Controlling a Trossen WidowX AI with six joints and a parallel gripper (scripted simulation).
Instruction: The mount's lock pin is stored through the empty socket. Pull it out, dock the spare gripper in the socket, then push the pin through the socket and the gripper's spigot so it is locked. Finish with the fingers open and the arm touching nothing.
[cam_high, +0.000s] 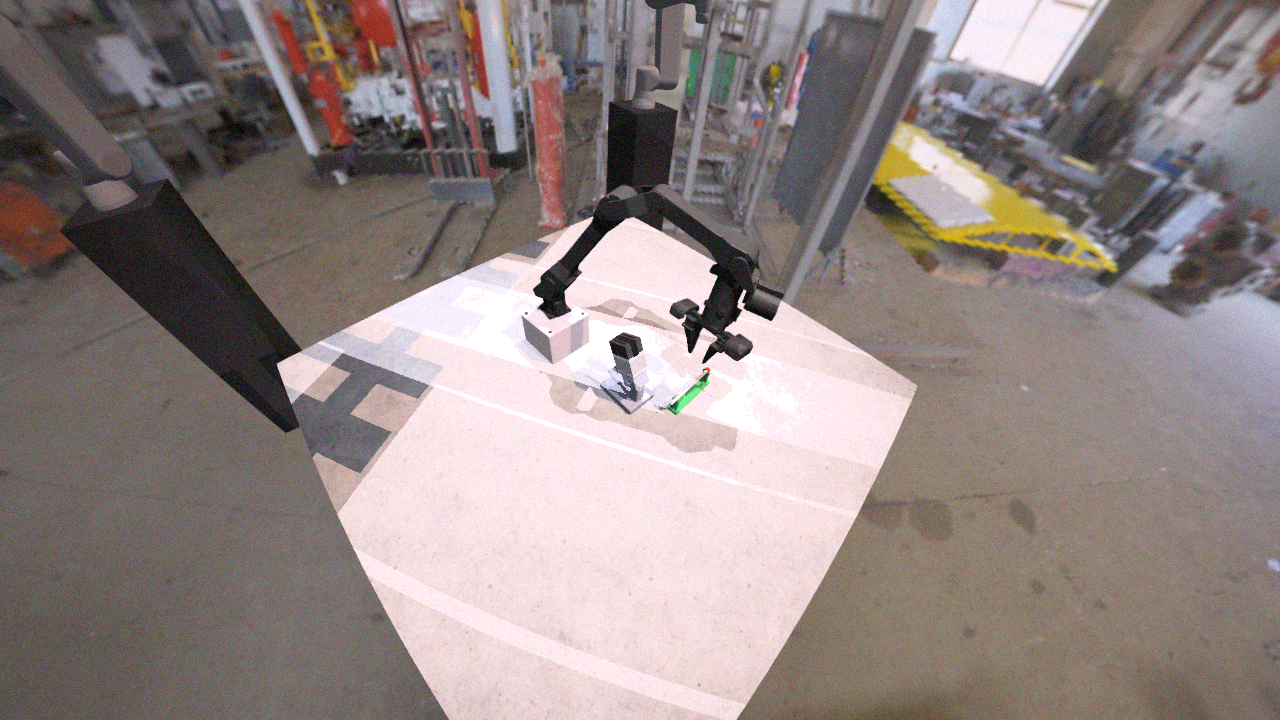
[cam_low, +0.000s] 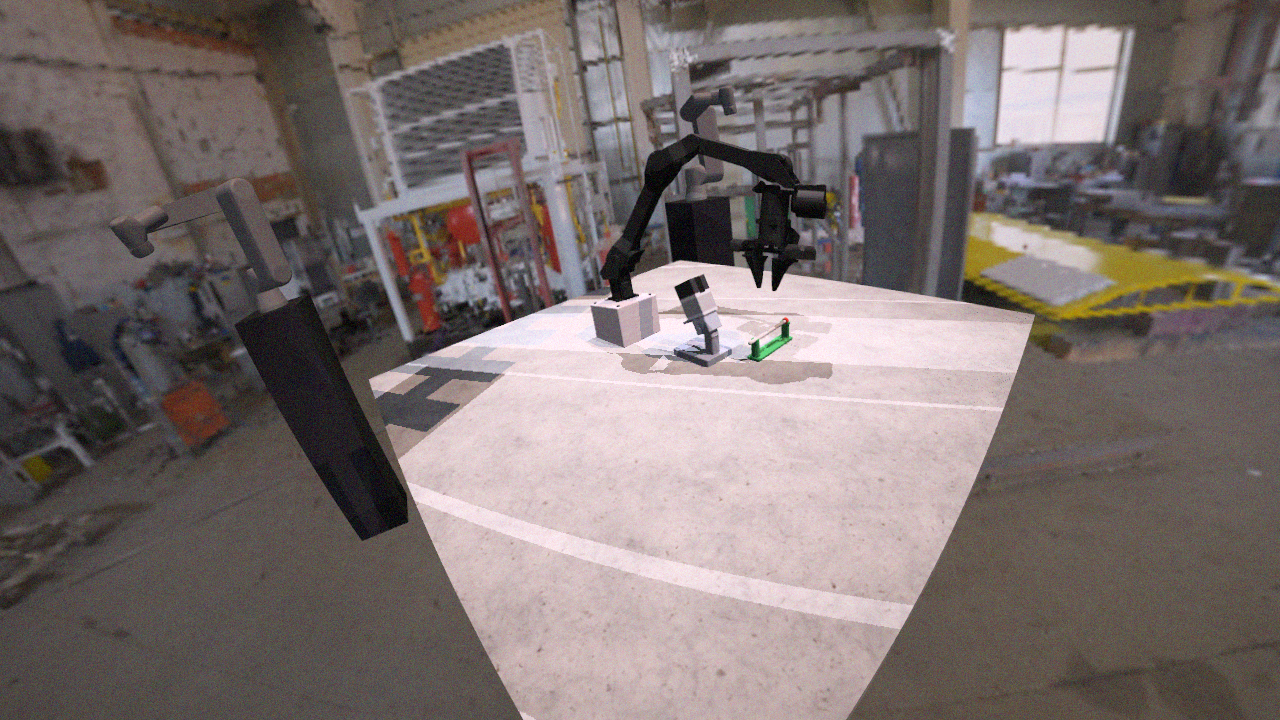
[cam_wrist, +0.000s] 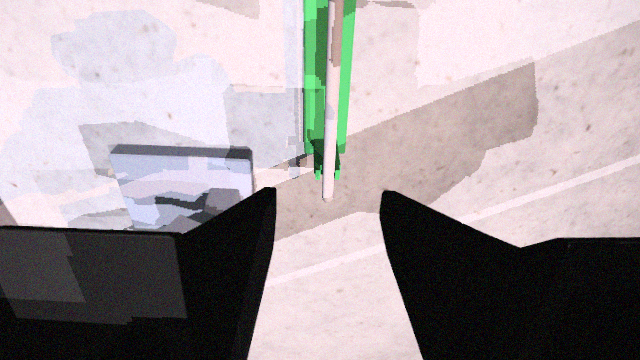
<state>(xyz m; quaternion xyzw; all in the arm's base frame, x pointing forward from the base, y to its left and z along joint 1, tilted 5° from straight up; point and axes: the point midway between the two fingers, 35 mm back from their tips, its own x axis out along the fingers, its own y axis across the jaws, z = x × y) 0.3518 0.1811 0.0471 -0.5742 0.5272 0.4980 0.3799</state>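
The green stand is 10 mm to the left of my gripper tip and 120 mm below it. The rest, counted from my gripper tip: spare gripper 90 mm behind, 120 mm to the right, 20 mm below; then socket 80 mm behind, 120 mm to the right, 90 mm below.
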